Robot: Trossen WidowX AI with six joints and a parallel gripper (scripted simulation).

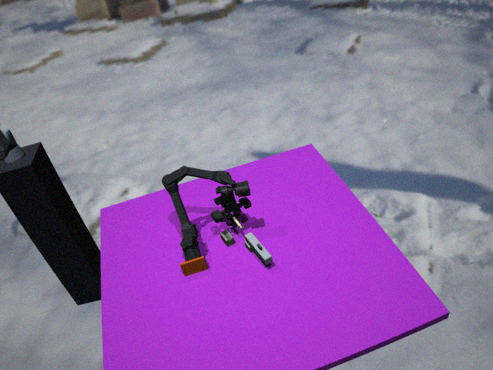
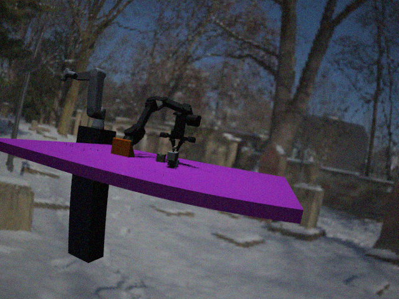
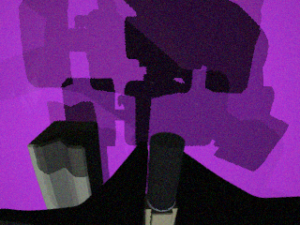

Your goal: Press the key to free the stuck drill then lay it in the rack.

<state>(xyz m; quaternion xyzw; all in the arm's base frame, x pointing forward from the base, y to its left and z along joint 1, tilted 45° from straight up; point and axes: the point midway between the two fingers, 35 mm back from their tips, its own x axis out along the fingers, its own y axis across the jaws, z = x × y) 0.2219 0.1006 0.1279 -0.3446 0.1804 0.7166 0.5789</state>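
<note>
Right now the drill is 10 mm ahead of my gripper tip, 40 mm to the right of it and 30 mm above it. The rest, counted from my gripper tip: grey housing 70 mm ahead, 190 mm to the right, 10 mm below; then dark key 80 mm ahead, 220 mm to the right.
</note>
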